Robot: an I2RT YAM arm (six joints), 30 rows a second.
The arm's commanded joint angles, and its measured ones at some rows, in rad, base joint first. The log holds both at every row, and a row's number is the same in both.
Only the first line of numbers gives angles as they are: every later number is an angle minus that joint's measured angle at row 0.
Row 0, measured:
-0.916 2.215 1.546 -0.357 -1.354 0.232
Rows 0 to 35, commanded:
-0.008 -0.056 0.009 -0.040 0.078 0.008
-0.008 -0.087 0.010 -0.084 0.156 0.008
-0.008 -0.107 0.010 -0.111 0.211 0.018
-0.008 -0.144 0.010 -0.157 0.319 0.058
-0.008 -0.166 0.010 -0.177 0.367 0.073
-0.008 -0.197 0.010 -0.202 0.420 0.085
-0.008 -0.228 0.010 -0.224 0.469 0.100
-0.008 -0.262 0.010 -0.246 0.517 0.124
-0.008 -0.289 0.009 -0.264 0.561 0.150
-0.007 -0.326 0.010 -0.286 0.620 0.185
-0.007 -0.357 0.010 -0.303 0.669 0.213
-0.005 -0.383 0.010 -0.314 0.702 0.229
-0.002 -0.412 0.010 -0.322 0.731 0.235
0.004 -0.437 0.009 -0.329 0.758 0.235
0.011 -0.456 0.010 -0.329 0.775 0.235
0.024 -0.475 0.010 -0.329 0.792 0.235
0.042 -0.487 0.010 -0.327 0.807 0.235
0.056 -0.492 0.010 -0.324 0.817 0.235
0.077 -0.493 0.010 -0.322 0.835 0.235
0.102 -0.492 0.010 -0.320 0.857 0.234
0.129 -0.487 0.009 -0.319 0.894 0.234
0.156 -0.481 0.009 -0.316 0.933 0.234
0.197 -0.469 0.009 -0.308 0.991 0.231
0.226 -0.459 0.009 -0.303 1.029 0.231
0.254 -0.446 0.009 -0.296 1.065 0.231
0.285 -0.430 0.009 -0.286 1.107 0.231
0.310 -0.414 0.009 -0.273 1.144 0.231
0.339 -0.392 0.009 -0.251 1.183 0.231
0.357 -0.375 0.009 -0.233 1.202 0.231
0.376 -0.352 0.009 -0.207 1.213 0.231
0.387 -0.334 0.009 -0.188 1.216 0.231
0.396 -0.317 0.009 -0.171 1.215 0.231
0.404 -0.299 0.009 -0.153 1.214 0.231
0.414 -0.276 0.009 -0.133 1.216 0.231
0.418 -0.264 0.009 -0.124 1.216 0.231
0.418 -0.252 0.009 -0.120 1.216 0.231
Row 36, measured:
0.409 -0.286 0.000 -0.136 1.159 0.231
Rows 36 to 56, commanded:
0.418 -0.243 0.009 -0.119 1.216 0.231
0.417 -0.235 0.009 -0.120 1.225 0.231
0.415 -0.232 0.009 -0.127 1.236 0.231
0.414 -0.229 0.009 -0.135 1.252 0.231
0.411 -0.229 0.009 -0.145 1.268 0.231
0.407 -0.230 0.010 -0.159 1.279 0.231
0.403 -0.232 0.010 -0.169 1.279 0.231
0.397 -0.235 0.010 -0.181 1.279 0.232
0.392 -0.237 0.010 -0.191 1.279 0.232
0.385 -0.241 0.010 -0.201 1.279 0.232
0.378 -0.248 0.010 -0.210 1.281 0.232
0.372 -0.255 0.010 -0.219 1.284 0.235
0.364 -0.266 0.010 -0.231 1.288 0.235
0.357 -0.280 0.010 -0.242 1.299 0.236
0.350 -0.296 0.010 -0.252 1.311 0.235
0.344 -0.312 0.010 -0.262 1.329 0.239
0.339 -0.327 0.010 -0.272 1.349 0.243
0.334 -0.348 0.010 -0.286 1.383 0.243
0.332 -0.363 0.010 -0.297 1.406 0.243
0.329 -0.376 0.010 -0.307 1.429 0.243
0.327 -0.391 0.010 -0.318 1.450 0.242
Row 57, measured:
0.341 -0.322 0.003 -0.305 1.338 0.232
